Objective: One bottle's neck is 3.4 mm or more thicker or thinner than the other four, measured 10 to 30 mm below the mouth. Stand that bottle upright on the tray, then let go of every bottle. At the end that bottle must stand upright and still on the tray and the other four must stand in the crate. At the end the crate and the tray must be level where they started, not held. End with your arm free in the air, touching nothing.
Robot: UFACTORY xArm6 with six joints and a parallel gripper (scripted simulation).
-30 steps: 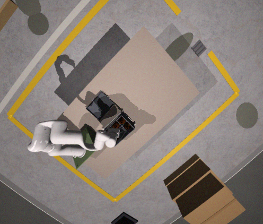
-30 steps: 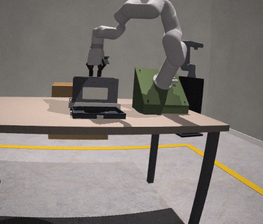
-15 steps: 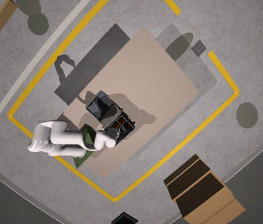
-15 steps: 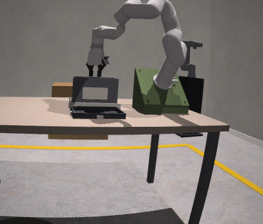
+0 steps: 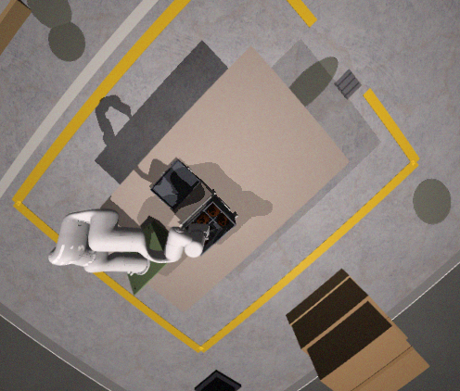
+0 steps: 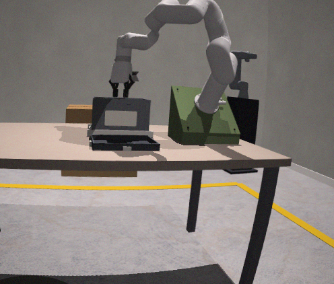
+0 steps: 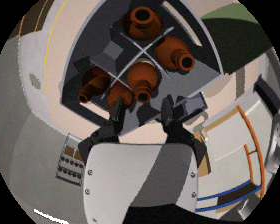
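My gripper is now 10 mm past the dark crate, 40 mm to the left of it and 110 mm above it. Also, from my hand: glass bottle (100 mm behind, 80 mm to the right, 110 mm below); flat dark tray (30 mm ahead, 250 mm to the left, 190 mm below).
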